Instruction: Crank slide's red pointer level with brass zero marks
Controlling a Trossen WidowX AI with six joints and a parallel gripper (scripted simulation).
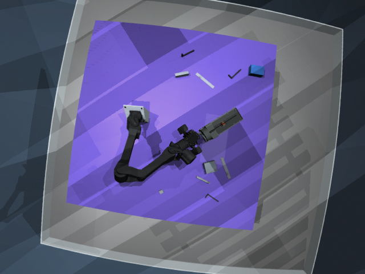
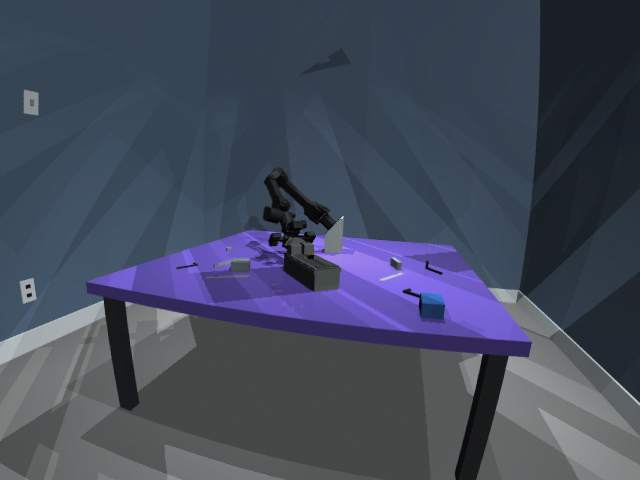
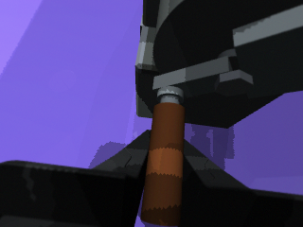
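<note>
My gripper tip is now 30 mm below the brown crank handle, 10 mm to the left of it and 10 mm past it. Round my gripper tip: dark block: 390 mm to the left, 120 mm behind, 30 mm below; red pointer: 150 mm ahead, 80 mm to the left, 40 mm above; grey block: 200 mm to the right, 100 mm ahead, 30 mm below.
</note>
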